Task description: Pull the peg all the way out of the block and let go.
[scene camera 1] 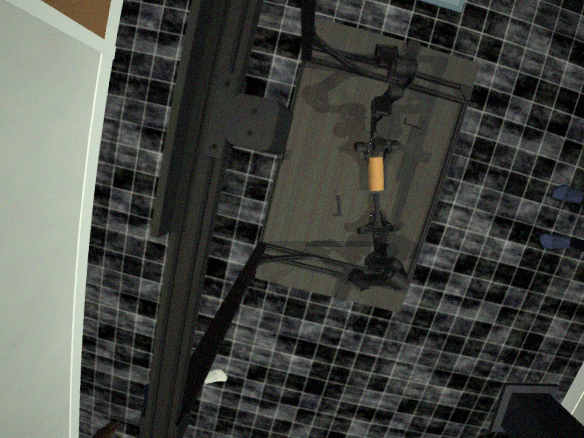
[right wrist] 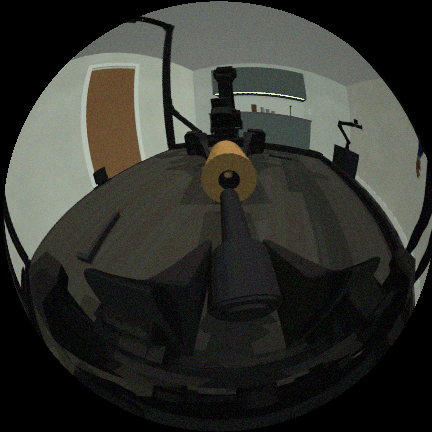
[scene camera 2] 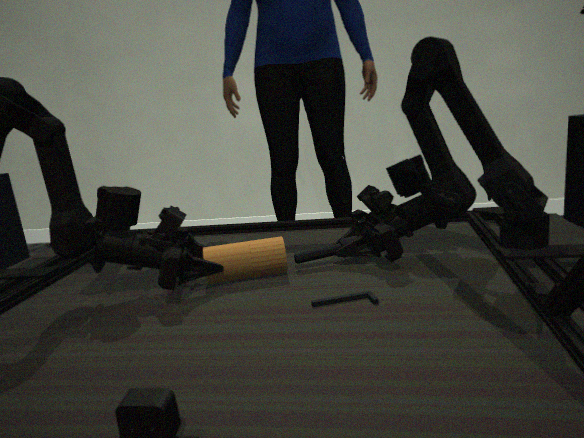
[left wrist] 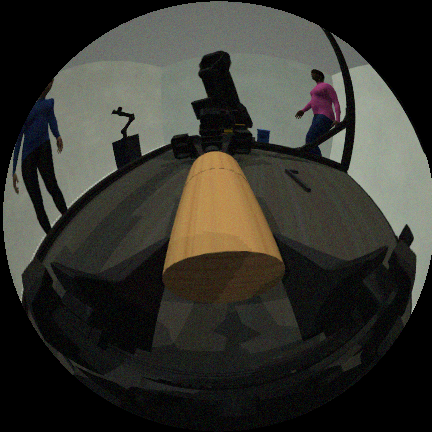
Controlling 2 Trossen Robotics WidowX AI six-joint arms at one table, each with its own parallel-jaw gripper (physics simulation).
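Places are measured from the left arm's base along level axes (x left, y back, z up), in millimetres.
Pixels of known places: left gripper, fingertip midpoint: (scene camera 1: 375,164) (scene camera 2: 222,262) (left wrist: 220,241); right gripper, fingertip midpoint: (scene camera 1: 376,210) (right wrist: 236,245) (scene camera 2: 333,251); left arm's base at its link origin: (scene camera 1: 380,59); right arm's base at its link origin: (scene camera 1: 354,275) (scene camera 2: 525,247).
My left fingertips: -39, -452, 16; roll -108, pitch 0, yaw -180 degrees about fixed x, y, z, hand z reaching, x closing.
For each thing: its top centre in the pictures, then the offset to it from my left fingertips, as dx, dy, dz. Level surfaces: height alone.
- orange wooden cylinder at its top centre: (left wrist: 217,172) (right wrist: 225,144) (scene camera 2: 243,242) (scene camera 1: 377,174) +1, -41, +32
- dark peg at its top centre: (right wrist: 235,206) (left wrist: 212,150) (scene camera 2: 326,240) (scene camera 1: 377,208) +4, -195, +13
- dark L-shaped key at its top centre: (right wrist: 96,231) (scene camera 2: 344,299) (left wrist: 301,177) (scene camera 1: 336,206) -177, -180, -27
- table at its surface level: dz -35
- second thin dark piece at its top centre: (scene camera 1: 413,123) +179, +176, -29
The block, an orange wooden cylinder (scene camera 1: 376,174) (scene camera 2: 250,257) (left wrist: 215,215) (right wrist: 210,175), lies lengthwise between the arms. My left gripper (scene camera 1: 376,159) (scene camera 2: 212,257) (left wrist: 220,241) is shut on its far end from the peg. In the right wrist view the block's round hole is open toward the peg. The dark peg (scene camera 1: 376,202) (scene camera 2: 316,255) (right wrist: 246,280) is held by its thick end in my right gripper (scene camera 1: 377,220) (scene camera 2: 345,244) (right wrist: 236,245). In scene camera 2 a small gap separates the peg's thin tip from the block, so it is outside the hole, roughly facing it.
A dark L-shaped key (scene camera 1: 338,205) (scene camera 2: 345,299) (left wrist: 299,181) (right wrist: 102,235) lies on the table (scene camera 1: 310,200) (scene camera 2: 300,360) beside the block and peg. A second thin dark piece (scene camera 1: 412,123) lies near the left arm. Dark rails run along the table's edges.
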